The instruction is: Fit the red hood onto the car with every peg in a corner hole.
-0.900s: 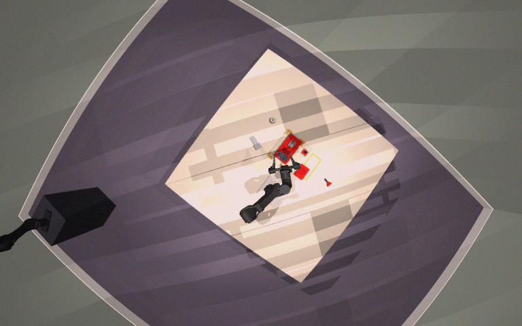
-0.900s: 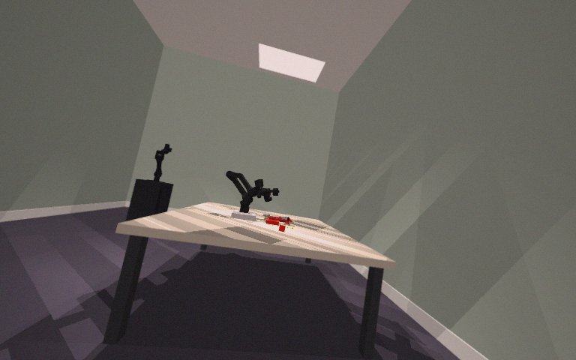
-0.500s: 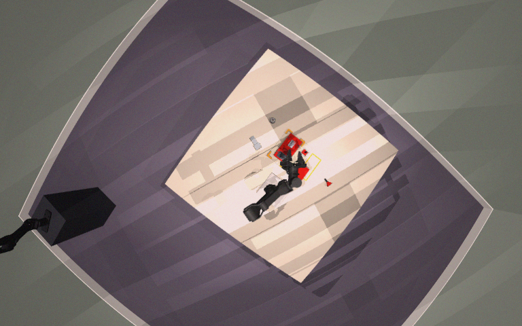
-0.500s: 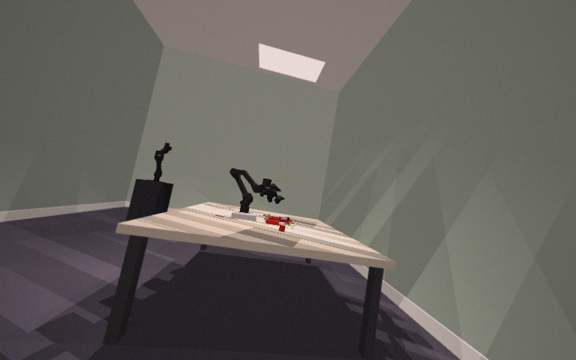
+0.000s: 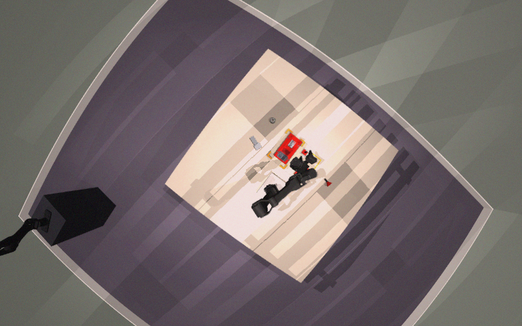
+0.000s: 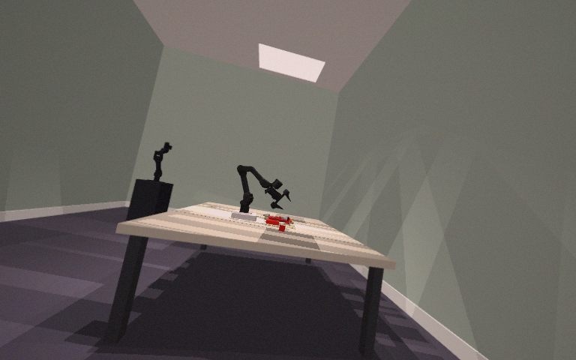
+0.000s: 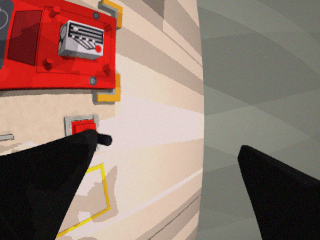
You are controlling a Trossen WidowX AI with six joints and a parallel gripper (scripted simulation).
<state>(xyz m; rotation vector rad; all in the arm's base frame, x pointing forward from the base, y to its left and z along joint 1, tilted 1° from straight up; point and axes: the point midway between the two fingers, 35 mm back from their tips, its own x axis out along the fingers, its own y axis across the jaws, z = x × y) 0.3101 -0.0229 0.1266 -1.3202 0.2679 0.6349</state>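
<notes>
Now: the red hood 100 mm behind my gripper tip, 80 mm to the right of it and 140 mm below it. The rest, counted from my gripper tip: grey engine block 10 mm ahead, 100 mm to the left, 130 mm below.
</notes>
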